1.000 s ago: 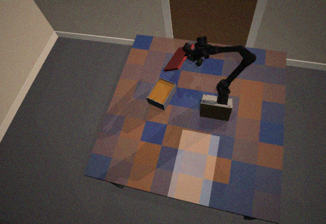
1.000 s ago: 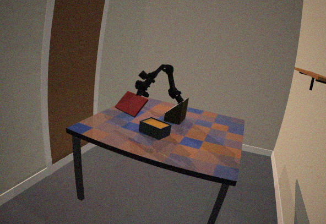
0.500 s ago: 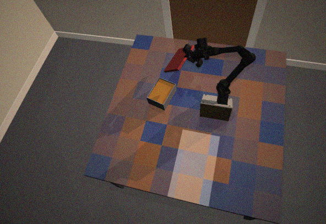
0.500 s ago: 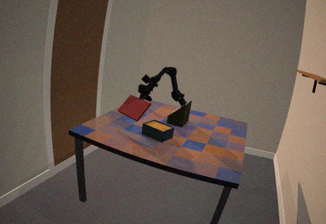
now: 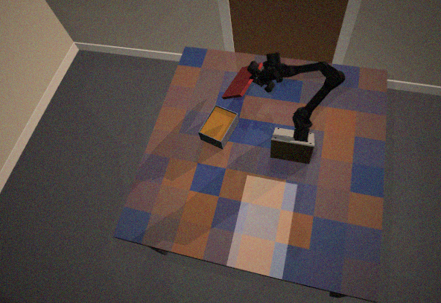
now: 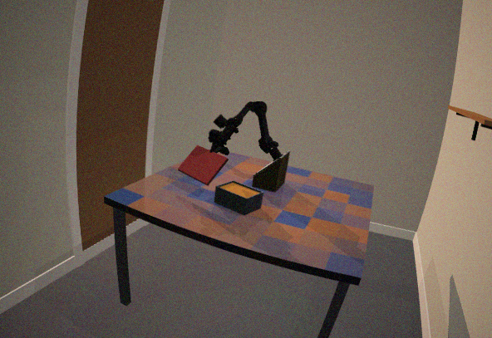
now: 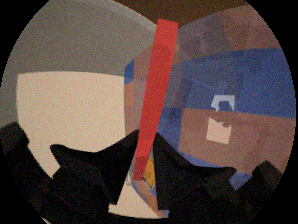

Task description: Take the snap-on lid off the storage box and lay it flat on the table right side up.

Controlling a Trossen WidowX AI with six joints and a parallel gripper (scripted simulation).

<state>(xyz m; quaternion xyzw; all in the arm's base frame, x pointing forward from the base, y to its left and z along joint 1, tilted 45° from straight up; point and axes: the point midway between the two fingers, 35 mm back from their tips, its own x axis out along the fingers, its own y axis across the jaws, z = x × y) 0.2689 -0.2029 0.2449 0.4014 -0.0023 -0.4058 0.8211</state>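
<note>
My gripper tip is now 60 mm short of the lid, 50 mm above it and 30 mm to the left of it. From my gripper tip the other things lie so: grey-blue storage box: 230 mm to the left, 160 mm ahead, 150 mm below.
</note>
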